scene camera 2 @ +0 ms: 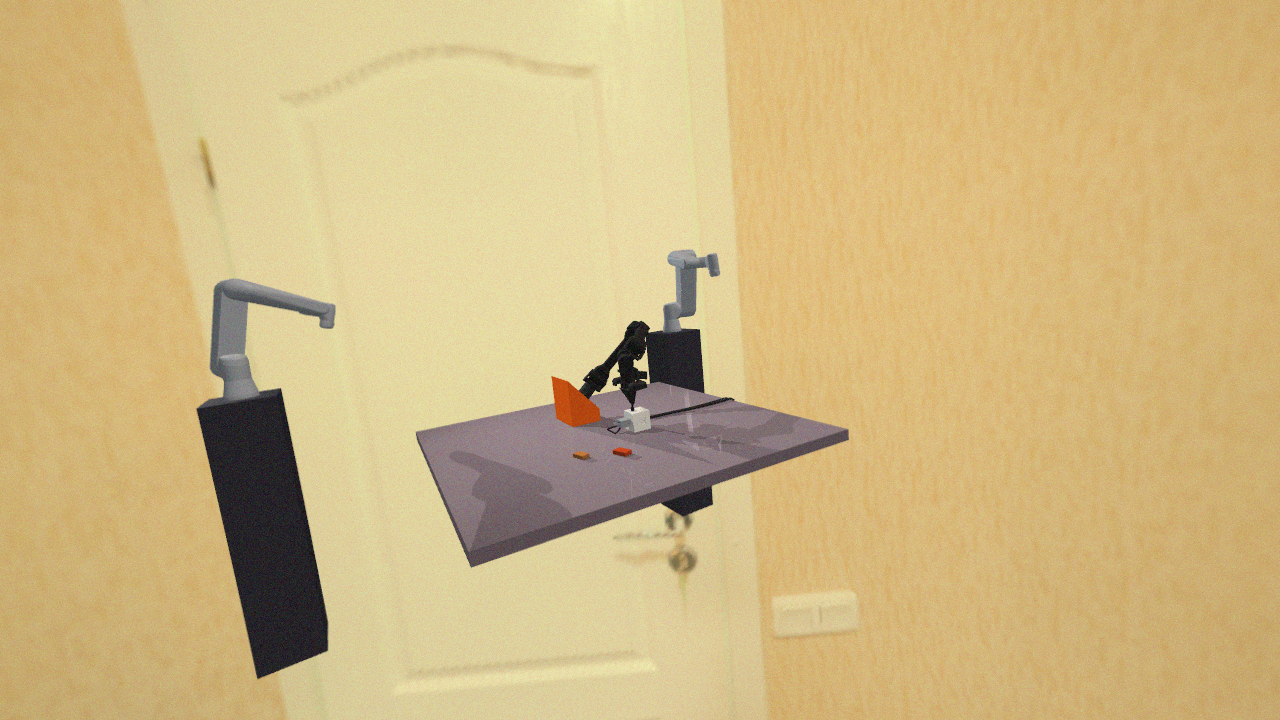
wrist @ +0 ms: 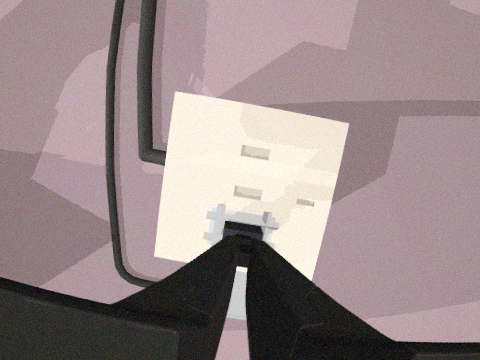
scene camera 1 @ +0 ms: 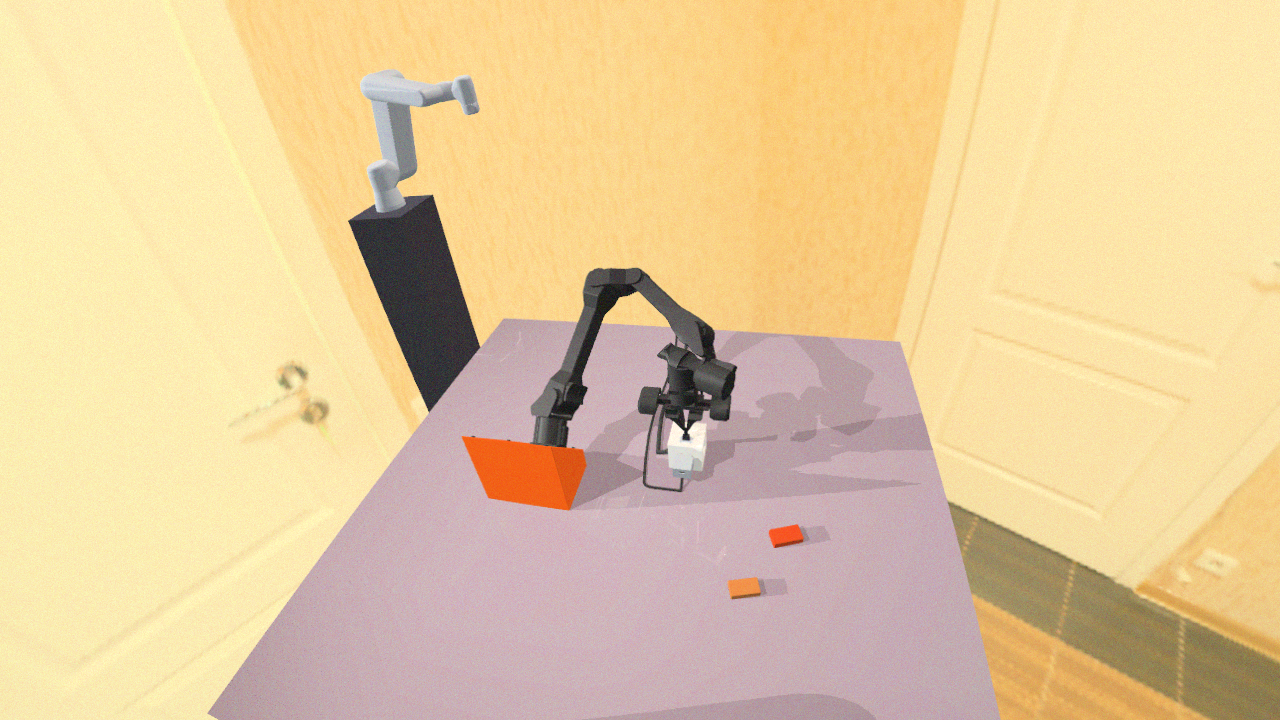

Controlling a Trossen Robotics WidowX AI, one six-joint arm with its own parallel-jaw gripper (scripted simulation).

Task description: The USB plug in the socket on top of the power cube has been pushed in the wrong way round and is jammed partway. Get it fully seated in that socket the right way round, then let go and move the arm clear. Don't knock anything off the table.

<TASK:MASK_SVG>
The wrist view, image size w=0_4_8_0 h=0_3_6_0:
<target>gripper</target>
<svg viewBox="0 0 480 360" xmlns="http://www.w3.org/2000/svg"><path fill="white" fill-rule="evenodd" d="M252 240L249 248L251 257L245 279L245 320L249 360L480 360L479 341L413 343L389 339L329 297L323 289L317 288L312 280L297 271L295 265L280 256L264 240ZM239 237L224 237L196 259L188 261L179 271L164 277L159 283L149 285L143 291L125 297L119 303L116 301L112 304L103 304L100 301L79 299L76 296L0 277L0 360L215 360L235 284Z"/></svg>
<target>black USB plug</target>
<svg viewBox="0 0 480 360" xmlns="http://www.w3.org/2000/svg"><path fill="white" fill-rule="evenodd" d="M225 220L223 239L228 235L239 237L237 267L248 268L249 257L251 257L251 249L249 248L251 248L252 240L263 239L263 231L261 231L260 225Z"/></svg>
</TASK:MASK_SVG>
